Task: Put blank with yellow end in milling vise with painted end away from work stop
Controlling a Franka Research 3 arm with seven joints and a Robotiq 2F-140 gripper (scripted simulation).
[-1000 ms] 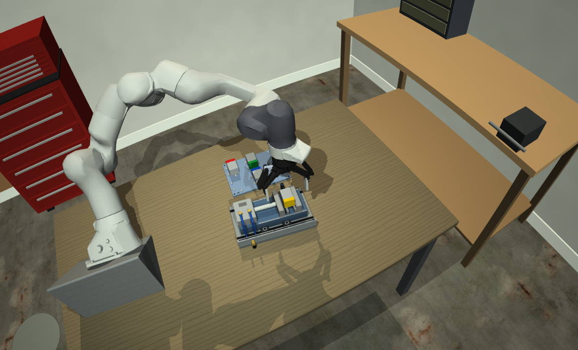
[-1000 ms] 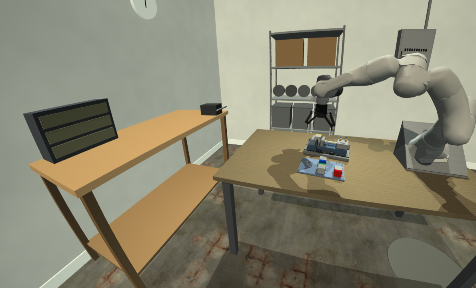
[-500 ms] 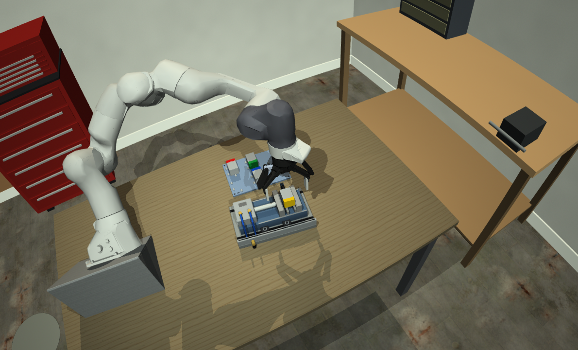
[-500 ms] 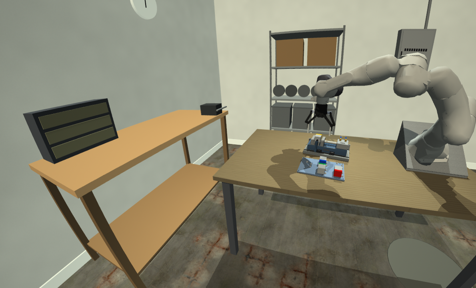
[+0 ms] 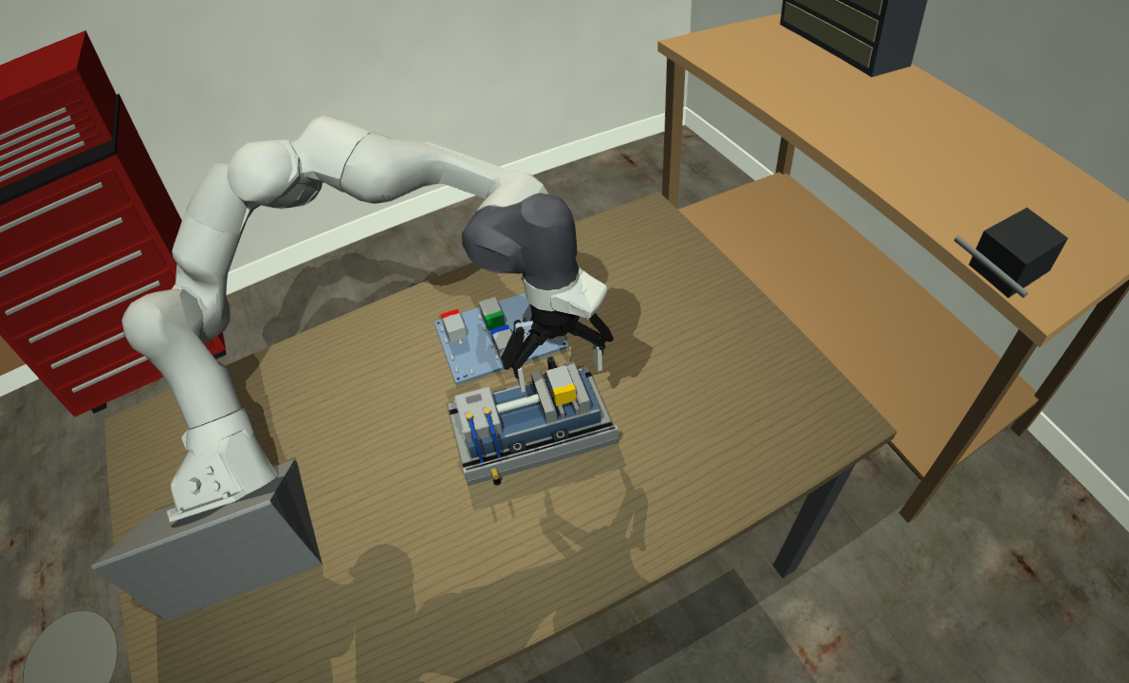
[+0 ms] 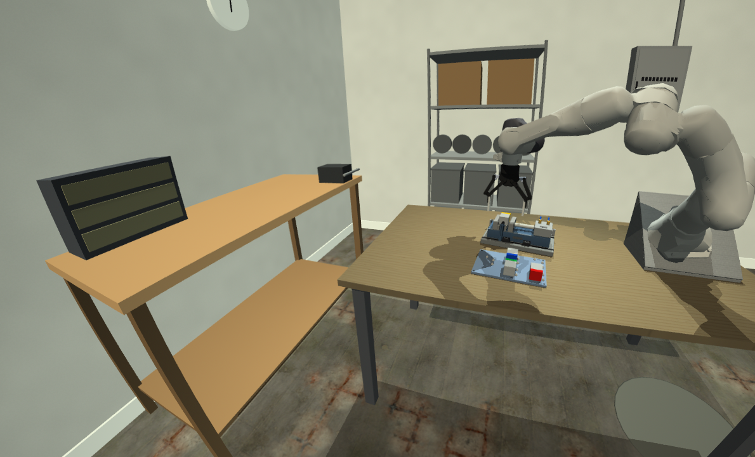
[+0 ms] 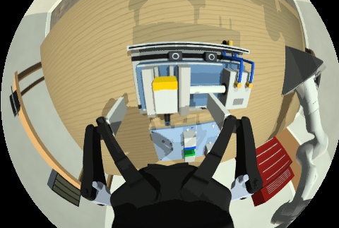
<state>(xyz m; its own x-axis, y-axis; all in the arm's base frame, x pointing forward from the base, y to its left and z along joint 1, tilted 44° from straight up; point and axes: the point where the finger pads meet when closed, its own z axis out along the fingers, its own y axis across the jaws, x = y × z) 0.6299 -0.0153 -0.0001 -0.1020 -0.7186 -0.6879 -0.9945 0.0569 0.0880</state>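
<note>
Now: hand 3 cm short of the fixed jaw and 6 cm above it. From my hand the other things lie so: vise: 7 cm behind, 1 cm to the left, 10 cm below; hosed end block: 16 cm behind, 2 cm to the left, 6 cm below; work stop: 5 cm to the left, 5 cm below.
</note>
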